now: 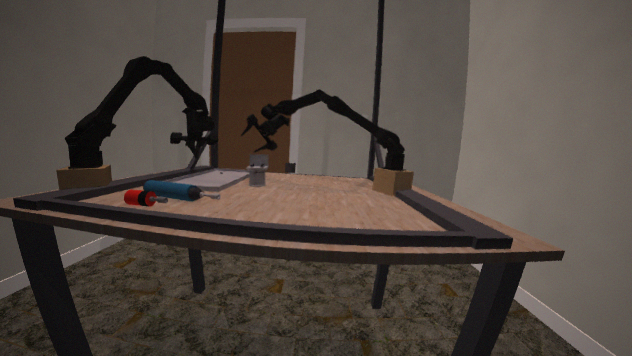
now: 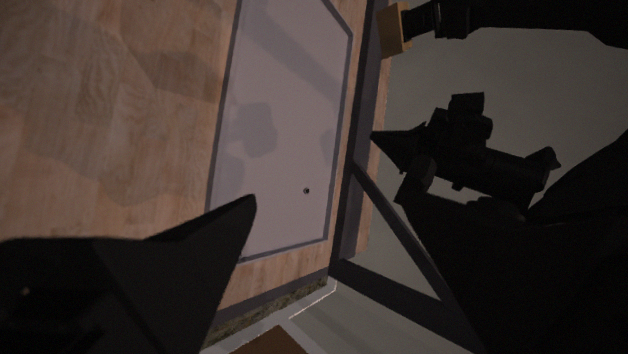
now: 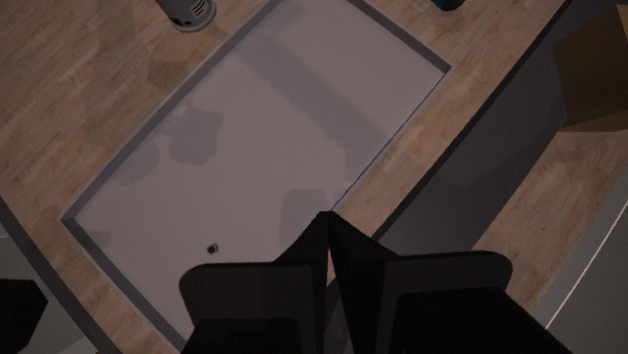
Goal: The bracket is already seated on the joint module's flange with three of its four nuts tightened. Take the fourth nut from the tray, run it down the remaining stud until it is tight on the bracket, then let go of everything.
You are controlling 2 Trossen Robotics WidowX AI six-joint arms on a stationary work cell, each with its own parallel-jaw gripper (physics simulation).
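Pixels of known places: left gripper, between the fingertips: (image 1: 247, 144) (image 2: 327, 198); right gripper, between the fingertips: (image 1: 196, 158) (image 2: 370, 134) (image 3: 326, 217); left arm's base, origin of its link: (image 1: 394, 169); right arm's base, origin of its link: (image 1: 86, 167) (image 2: 405, 26).
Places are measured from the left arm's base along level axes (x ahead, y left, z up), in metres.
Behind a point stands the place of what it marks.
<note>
The fourth nut (image 2: 306, 190) @[x 0.568, y -0.489, z -0.077 m] (image 3: 213, 248) @[x 0.571, y -0.489, z -0.077 m] lies on the floor of the pale tray (image 1: 215, 180) @[x 0.592, y -0.310, z -0.081 m] (image 2: 300, 222) @[x 0.544, y -0.538, z -0.082 m] (image 3: 260, 150) @[x 0.588, y -0.377, z -0.081 m], and shows as a small dark dot. The grey joint module (image 1: 257, 178) @[x 0.450, y -0.194, z -0.057 m] (image 3: 192, 12) @[x 0.467, y -0.242, z -0.066 m] stands on the table beside the tray, with the light bracket (image 1: 259, 160) @[x 0.434, y -0.249, z 0.002 m] at its top. The studs and tightened nuts are too small to tell apart. My right gripper (image 1: 191, 167) @[x 0.668, y -0.420, z -0.004 m] (image 2: 370, 134) @[x 0.668, y -0.420, z -0.004 m] (image 3: 326, 217) @[x 0.668, y -0.420, z -0.004 m] is shut and empty, pointing down above the tray's edge, to the side of the nut. My left gripper (image 1: 249, 143) @[x 0.457, y -0.424, z 0.061 m] (image 2: 327, 198) @[x 0.457, y -0.424, z 0.061 m] is open and empty, above the bracket.
A blue-handled tool (image 1: 171, 190) @[x 0.691, y -0.058, z -0.059 m] and a shorter red-handled tool (image 1: 140, 197) @[x 0.746, y -0.010, z -0.062 m] lie at the left front of the table, before the tray. A dark frame rail (image 1: 250, 225) (image 3: 460, 165) @[x 0.794, y -0.342, z -0.065 m] runs along the table's edges. Dark upright posts (image 1: 218, 75) @[x 0.594, y -0.683, z 0.426 m] (image 1: 379, 75) @[x -0.144, y -0.264, z 0.450 m] stand behind.
</note>
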